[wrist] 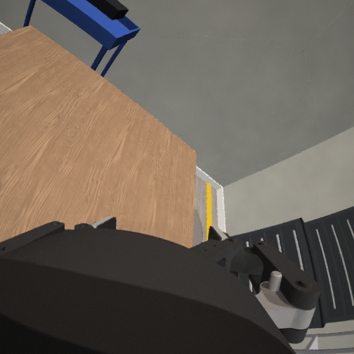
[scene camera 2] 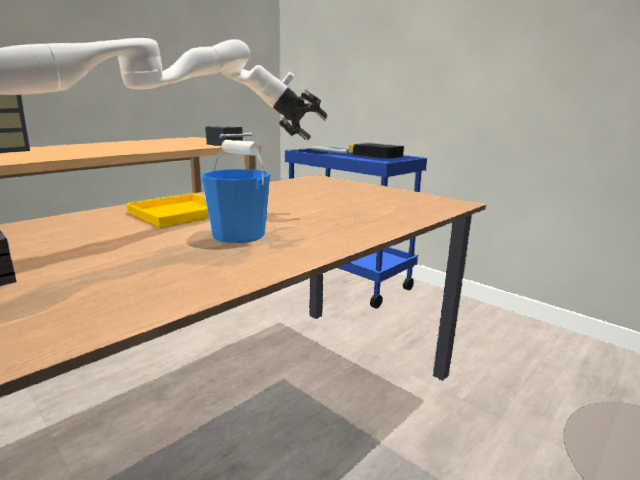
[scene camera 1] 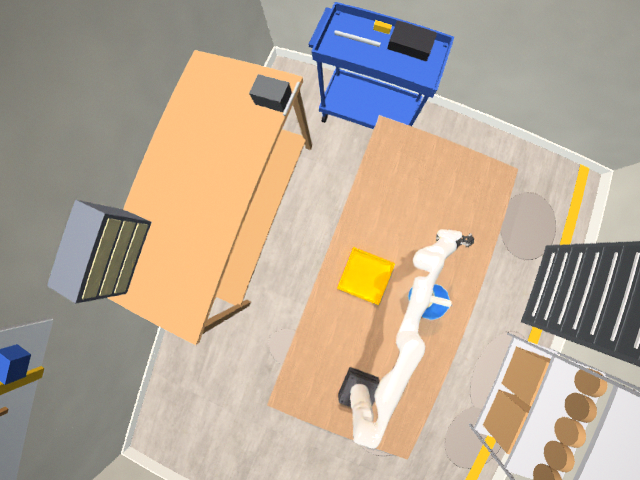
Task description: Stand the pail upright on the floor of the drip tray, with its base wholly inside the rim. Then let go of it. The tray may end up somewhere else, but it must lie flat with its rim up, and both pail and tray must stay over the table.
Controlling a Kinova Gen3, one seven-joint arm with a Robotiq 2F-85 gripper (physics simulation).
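Where they show: gripper, fingertip midpoint: (scene camera 2: 318,128); arm's base, link origin: (scene camera 1: 359,392).
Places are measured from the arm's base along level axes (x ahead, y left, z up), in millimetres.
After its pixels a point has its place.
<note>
The blue pail (scene camera 1: 433,312) @[y -126, x 540, z 10 mm] (scene camera 2: 237,206) @[y -135, x 548, z 7 mm] stands upright on the table (scene camera 1: 429,175) @[y 189, x 1198, z -89 mm] (scene camera 2: 361,206) @[y -21, x 1085, z -90 mm] (wrist: 100,150), beside the tray and apart from it. Its bail is up, with a white grip (scene camera 1: 440,300) @[y -62, x 606, z 153 mm] (scene camera 2: 239,147) @[y -80, x 589, z 140 mm] above the rim; the arm partly covers the pail in scene camera 1. The yellow drip tray (scene camera 1: 364,277) @[y 251, x 529, z -86 mm] (scene camera 2: 170,209) @[y 298, x 532, z -85 mm] lies flat, rim up, with no object in it. My gripper (scene camera 1: 469,240) @[y 4, x 906, z 174 mm] (scene camera 2: 315,127) @[y 4, x 906, z 174 mm] (wrist: 161,232) is open and empty. It is in the air, higher than the pail and off to its side, angled downward away from it. Pail and tray do not show in the wrist view.
My arm (scene camera 1: 410,320) @[y 85, x 483, z 328 mm] (scene camera 2: 139,62) @[y 2, x 390, z 331 mm] passes above the pail. Its dark base (scene camera 1: 351,379) @[y 70, x 41, z 3 mm] sits near one end of the table. A blue cart (scene camera 1: 372,66) (scene camera 2: 405,166) (wrist: 117,36) stands beyond the other end. A workbench (scene camera 1: 206,155) stands across a floor gap on the tray's side.
</note>
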